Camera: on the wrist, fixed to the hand. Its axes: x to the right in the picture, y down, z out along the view.
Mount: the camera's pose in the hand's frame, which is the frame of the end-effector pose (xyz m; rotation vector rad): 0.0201 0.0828 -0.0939 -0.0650 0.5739 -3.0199
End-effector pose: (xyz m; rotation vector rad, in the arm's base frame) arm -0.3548 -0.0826 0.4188 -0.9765 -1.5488 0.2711
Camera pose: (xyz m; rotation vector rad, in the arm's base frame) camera -0.2334 -0.0502 0.4014 1.6536 -0.8883 -1.8487
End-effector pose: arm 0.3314 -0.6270 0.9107 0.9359 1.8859 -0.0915
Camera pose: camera 0.3104 -0.5164 0.9691 2.1575 -1.4249 1.1390
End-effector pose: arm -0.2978 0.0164 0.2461 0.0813 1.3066 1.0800
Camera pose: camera -0.4241 0.0274 0.2501 -1.7050 0.4279 -1.5651
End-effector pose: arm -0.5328 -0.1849 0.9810 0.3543 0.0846 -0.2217
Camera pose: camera -0.4983 -0.0801 0.9185 0.1061 -1.0731 2.7809
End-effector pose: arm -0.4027 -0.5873 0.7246 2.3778 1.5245 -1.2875
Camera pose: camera -0.2777 -0.5744 0.7417 0.9249 -1.9026 -0.2949
